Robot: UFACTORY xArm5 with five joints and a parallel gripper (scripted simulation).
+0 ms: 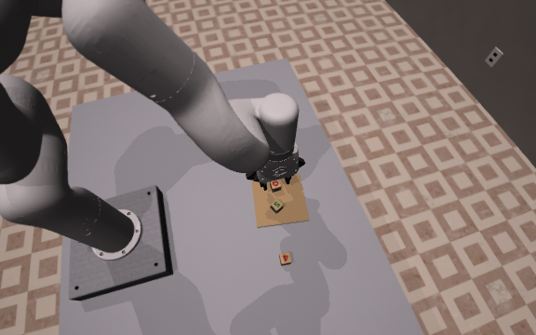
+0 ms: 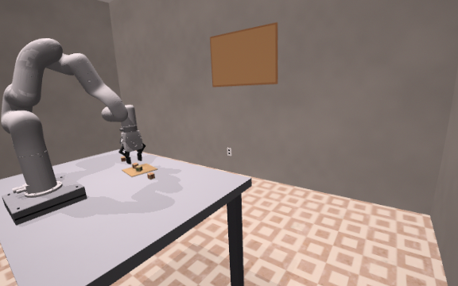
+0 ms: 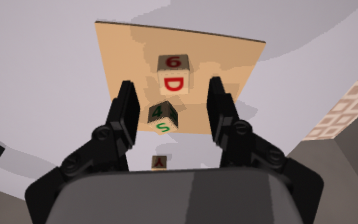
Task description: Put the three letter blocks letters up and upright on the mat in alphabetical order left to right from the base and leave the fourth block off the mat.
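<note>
Now: the wooden letter block 40 mm below my hand. The rest, counted from my hand: tan mat (10 mm ahead, 40 mm to the right, 50 mm below).
</note>
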